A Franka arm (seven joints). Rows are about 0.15 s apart.
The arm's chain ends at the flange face. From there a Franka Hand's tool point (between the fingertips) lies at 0.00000 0.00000 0.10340 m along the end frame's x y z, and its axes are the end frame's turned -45 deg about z.
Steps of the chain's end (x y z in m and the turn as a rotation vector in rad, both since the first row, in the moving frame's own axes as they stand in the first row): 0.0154, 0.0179, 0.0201, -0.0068, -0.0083, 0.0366; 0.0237, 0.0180, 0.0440, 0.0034, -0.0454, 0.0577; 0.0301, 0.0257, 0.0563, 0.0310, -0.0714, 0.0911; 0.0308, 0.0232, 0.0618, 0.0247, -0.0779, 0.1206; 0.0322, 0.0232, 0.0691, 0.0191, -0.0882, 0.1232; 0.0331, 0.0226, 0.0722, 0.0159, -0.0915, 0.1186
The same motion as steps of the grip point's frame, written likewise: -0.0029, 0.0234, 0.0201, 0.0011, -0.0107, 0.0366; 0.0011, 0.0258, 0.0439, 0.0345, -0.0297, 0.0577; 0.0005, 0.0319, 0.0560, 0.0724, -0.0286, 0.0911; 0.0019, 0.0305, 0.0615, 0.0725, -0.0376, 0.1206; 0.0018, 0.0310, 0.0687, 0.0759, -0.0489, 0.1232; 0.0024, 0.0312, 0.0718, 0.0759, -0.0535, 0.1186
